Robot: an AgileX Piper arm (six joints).
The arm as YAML. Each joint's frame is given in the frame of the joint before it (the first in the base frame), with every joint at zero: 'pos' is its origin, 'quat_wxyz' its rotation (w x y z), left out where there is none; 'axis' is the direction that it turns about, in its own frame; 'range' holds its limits. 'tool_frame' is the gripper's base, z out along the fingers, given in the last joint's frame.
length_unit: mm
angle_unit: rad
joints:
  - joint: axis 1
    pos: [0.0, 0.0, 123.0]
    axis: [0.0, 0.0, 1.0]
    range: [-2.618, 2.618]
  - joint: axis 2
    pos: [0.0, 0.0, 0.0]
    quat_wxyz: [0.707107, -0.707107, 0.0, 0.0]
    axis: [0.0, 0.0, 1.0]
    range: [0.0, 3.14]
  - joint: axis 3
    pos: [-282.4, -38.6, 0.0]
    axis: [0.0, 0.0, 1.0]
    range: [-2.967, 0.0]
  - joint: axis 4
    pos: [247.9, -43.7, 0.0]
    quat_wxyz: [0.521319, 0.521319, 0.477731, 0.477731]
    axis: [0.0, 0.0, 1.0]
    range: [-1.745, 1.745]
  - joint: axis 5
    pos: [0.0, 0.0, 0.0]
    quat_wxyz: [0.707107, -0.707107, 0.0, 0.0]
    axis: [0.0, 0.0, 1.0]
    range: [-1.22, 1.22]
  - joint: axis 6
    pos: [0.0, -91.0, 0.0]
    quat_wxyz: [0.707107, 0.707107, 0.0, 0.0]
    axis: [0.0, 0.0, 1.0]
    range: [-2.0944, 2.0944]
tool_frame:
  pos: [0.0, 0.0, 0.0]
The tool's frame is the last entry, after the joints.
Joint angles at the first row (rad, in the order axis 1, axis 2, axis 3, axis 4, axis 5, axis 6):
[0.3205, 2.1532, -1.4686, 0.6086, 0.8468, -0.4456]
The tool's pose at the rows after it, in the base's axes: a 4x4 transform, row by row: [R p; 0 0 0 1], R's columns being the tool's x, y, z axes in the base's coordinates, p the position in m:
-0.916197 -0.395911 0.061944 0.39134; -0.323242 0.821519 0.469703 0.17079; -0.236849 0.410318 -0.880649 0.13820; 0 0 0 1
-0.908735 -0.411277 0.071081 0.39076; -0.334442 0.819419 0.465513 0.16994; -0.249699 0.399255 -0.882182 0.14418; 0 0 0 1
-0.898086 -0.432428 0.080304 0.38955; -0.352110 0.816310 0.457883 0.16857; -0.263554 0.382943 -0.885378 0.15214; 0 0 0 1
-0.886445 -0.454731 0.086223 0.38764; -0.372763 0.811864 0.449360 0.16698; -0.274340 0.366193 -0.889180 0.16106; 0 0 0 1
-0.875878 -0.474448 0.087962 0.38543; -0.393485 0.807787 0.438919 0.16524; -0.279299 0.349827 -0.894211 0.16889; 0 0 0 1
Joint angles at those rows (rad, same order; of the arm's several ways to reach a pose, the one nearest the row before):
[0.3205, 2.1443, -1.4686, 0.6040, 0.8489, -0.4479]
[0.3205, 2.1292, -1.4686, 0.5911, 0.8520, -0.4504]
[0.3205, 2.1087, -1.4686, 0.5706, 0.8597, -0.4528]
[0.3205, 2.0858, -1.4689, 0.5479, 0.8736, -0.4547]
[0.3205, 2.0653, -1.4692, 0.5240, 0.8902, -0.4548]

